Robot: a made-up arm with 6 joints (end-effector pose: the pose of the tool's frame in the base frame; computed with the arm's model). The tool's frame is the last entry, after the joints. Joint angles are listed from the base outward.
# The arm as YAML. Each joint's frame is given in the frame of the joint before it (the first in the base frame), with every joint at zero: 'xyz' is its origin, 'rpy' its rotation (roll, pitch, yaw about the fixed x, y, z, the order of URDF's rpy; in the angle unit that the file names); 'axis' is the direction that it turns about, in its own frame. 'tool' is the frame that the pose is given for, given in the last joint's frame.
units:
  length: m
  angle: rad
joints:
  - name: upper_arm
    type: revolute
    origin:
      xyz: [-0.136, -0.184, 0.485]
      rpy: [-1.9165, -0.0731, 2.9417]
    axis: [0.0, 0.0, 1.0]
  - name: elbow
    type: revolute
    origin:
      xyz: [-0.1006, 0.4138, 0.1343]
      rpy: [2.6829, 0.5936, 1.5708]
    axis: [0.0, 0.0, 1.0]
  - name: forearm
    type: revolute
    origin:
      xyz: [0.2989, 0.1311, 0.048]
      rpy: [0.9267, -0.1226, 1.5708]
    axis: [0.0, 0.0, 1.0]
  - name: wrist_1
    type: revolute
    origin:
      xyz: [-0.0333, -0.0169, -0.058]
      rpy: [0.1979, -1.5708, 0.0]
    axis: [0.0, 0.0, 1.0]
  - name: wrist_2
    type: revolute
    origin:
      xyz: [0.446, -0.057, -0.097]
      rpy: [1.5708, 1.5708, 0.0]
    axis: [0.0, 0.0, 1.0]
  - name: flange
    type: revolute
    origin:
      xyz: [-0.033, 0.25, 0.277]
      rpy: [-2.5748, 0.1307, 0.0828]
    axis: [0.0, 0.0, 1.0]
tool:
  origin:
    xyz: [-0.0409, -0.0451, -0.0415]
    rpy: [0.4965, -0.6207, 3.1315]
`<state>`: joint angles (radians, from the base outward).
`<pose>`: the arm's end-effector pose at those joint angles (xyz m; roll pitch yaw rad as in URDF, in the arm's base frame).
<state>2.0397 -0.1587 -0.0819 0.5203 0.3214 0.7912</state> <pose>0.8081 0.2261 1.0571 -2.4541 -0.7556 2.3803</pose>
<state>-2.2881 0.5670 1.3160 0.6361 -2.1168 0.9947</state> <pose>-0.0711 -0.1889 1.2465 -2.0716 0.4720 0.6152</pose>
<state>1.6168 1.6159 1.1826 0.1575 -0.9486 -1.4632</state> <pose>-0.1604 -0.1140 -0.3043 -1.1084 -0.2163 -0.1145</pose>
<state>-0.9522 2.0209 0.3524 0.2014 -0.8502 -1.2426</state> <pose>-0.4460 -0.8102 0.9295 1.2047 0.0576 2.1010</pose>
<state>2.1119 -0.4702 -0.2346 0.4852 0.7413 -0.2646</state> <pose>0.4462 0.1300 1.3303 2.5736 0.1894 -2.6541</pose>
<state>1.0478 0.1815 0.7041 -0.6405 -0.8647 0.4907</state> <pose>0.2968 -0.0261 -0.7190 -0.2110 0.5860 1.0206</pose>
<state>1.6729 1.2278 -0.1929 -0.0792 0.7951 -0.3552</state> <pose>0.7805 -0.4591 -0.2220 -2.7024 -1.3159 1.4995</pose>
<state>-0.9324 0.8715 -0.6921 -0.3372 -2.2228 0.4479</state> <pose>-1.2485 -0.3112 0.1141 -0.2737 -0.5818 -2.3158</pose>
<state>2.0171 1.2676 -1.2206 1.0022 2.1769 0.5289</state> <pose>0.5390 -0.1816 0.1826 1.4192 -0.9913 -1.2200</pose>
